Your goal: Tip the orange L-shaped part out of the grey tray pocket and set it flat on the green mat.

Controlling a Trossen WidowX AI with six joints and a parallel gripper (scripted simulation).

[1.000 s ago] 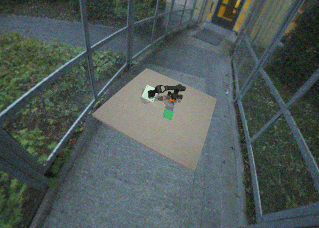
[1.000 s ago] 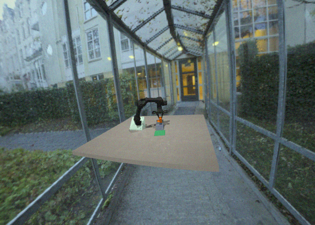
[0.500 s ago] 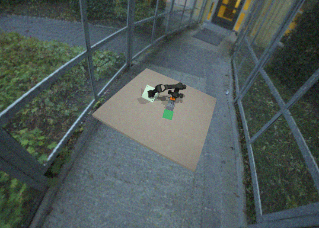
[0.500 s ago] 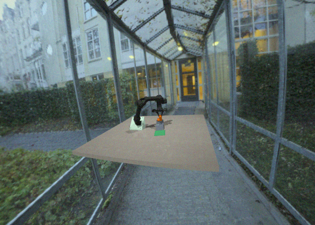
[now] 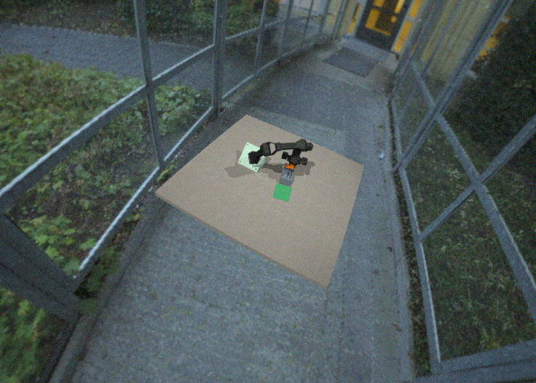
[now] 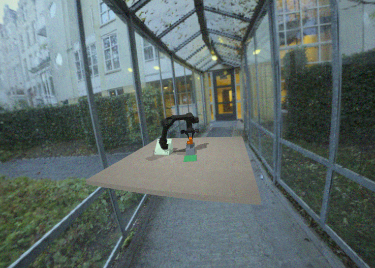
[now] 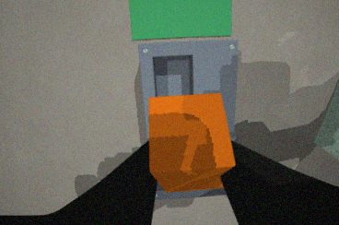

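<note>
The green mat is 170 mm below my gripper tip, 130 mm to the right of it and 10 mm ahead of it. Also, from my gripper tip: orange l-shaped part (30 mm to the left, 30 mm below, 20 mm behind).
</note>
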